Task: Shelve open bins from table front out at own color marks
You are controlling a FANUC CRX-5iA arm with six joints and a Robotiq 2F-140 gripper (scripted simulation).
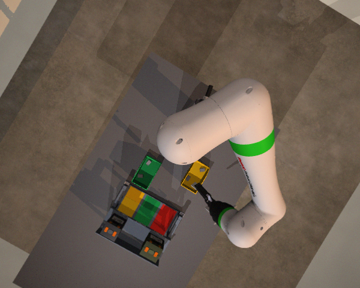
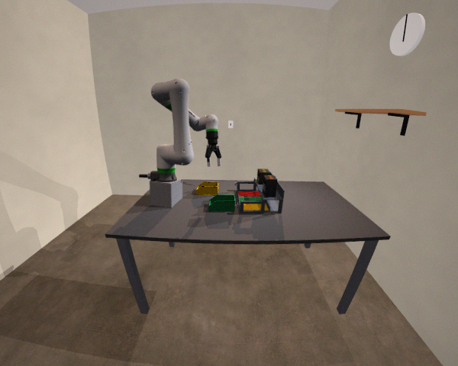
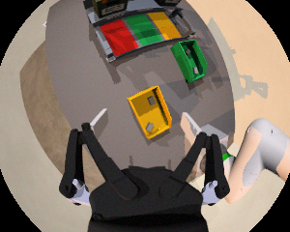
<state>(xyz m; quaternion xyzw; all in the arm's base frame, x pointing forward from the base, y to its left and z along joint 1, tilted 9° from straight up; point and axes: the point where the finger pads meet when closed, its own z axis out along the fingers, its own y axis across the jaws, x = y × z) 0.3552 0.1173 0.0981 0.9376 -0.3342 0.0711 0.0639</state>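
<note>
The green bin is 1 cm ahead of my hand, 31 cm to the right of it and 18 cm below it. From my hand the other things lie so: yellow-marked place (22 cm ahead, 35 cm to the right, 21 cm below); then red mark (26 cm ahead, 13 cm to the right, 21 cm below); then yellow bin (6 cm behind, 4 cm to the right, 18 cm below).
</note>
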